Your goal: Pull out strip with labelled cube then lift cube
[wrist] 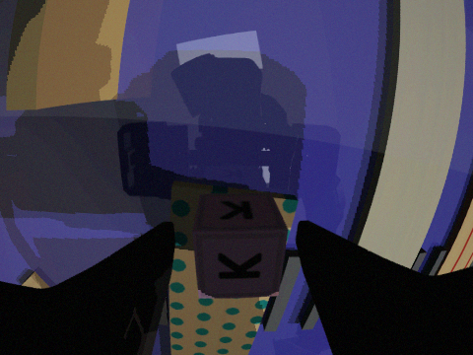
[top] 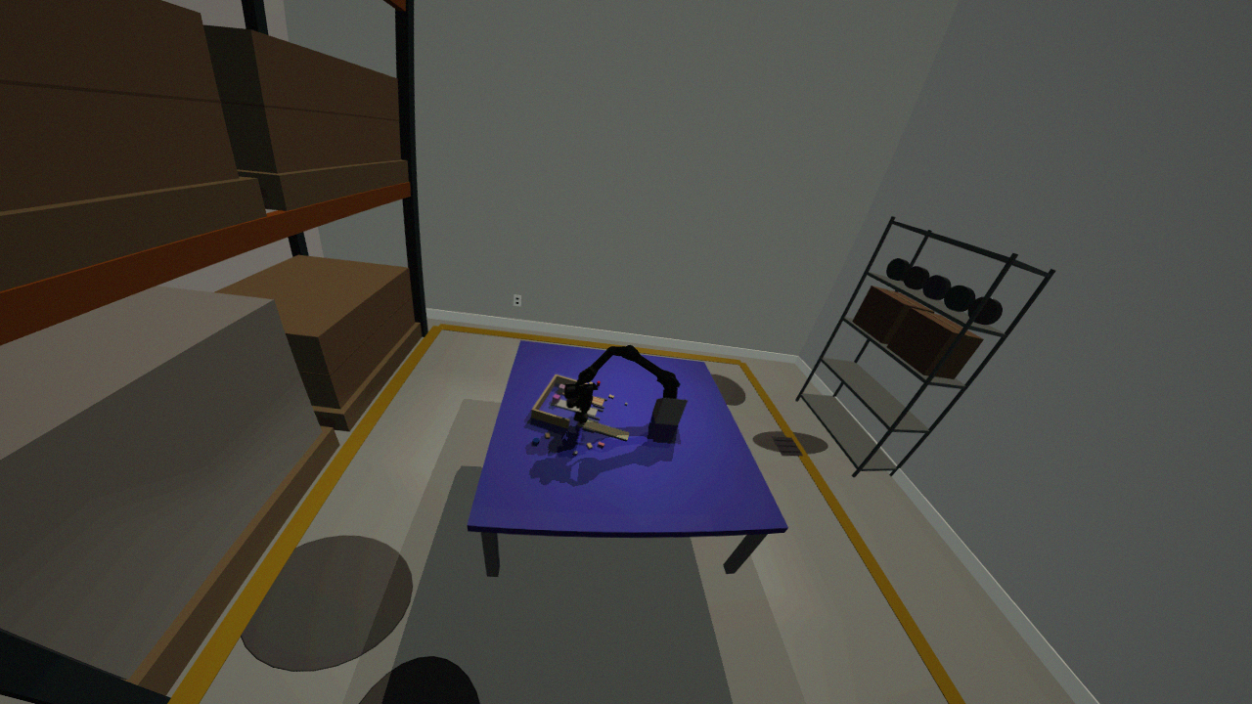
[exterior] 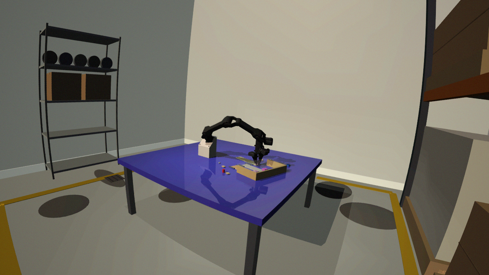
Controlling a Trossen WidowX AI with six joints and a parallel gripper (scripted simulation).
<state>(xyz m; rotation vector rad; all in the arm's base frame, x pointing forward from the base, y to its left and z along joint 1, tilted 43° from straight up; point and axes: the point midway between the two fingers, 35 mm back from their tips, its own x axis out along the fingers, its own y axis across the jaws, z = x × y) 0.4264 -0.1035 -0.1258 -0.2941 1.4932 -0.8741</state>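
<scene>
My gripper tip is 20 mm short of the grey strip, 110 mm to the left of it and 10 mm above it.
</scene>
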